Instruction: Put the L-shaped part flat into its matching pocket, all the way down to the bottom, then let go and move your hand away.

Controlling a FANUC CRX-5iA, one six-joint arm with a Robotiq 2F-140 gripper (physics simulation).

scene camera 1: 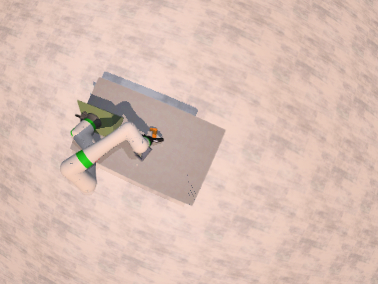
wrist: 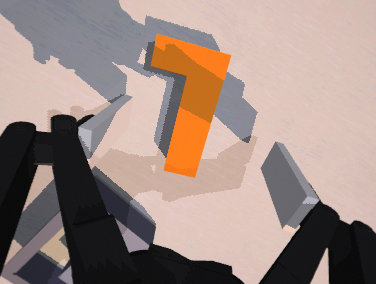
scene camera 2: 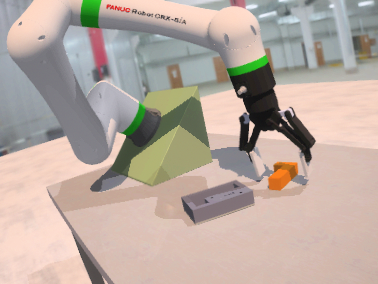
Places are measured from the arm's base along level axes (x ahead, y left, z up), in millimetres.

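Pixels of known places: gripper, between the fingertips: [scene camera 1: 155, 136] [wrist: 200, 134] [scene camera 2: 284, 173]; arm's base, origin of its link: [scene camera 1: 94, 119] [scene camera 2: 147, 128].
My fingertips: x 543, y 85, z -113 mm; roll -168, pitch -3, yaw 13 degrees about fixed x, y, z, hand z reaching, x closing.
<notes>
Ahead of a thing's pixels: the offset from my fingertips to its top centre. Level surfaces: height alone.
The orange L-shaped part @[dx -27, dy +7, dz +4 mm] [scene camera 1: 154, 131] [scene camera 2: 283, 178] [wrist: 197, 100] lies flat on the table. My gripper [scene camera 1: 156, 140] [scene camera 2: 282, 181] [wrist: 200, 134] is open and empty, low over the part. In the scene camera 2 view one fingertip is on each side of the part, with a gap to it. The grey-purple block with the L-shaped pocket @[dx -45, dy -178, dz +10 mm] [scene camera 1: 143, 153] [scene camera 2: 220, 208] [wrist: 136, 239] stands apart from the part. In the wrist view it is at the lower left, partly hidden by a finger. In the scene camera 2 view its pocket shows no orange part.
An olive-green wedge [scene camera 1: 90, 108] [scene camera 2: 165, 162] stands on the table @[dz -27 mm] [scene camera 1: 185, 155] [scene camera 2: 310, 235] under the arm's base. A grey-blue strip [scene camera 1: 150, 93] runs along one long table edge in the scene camera 1 view.
</notes>
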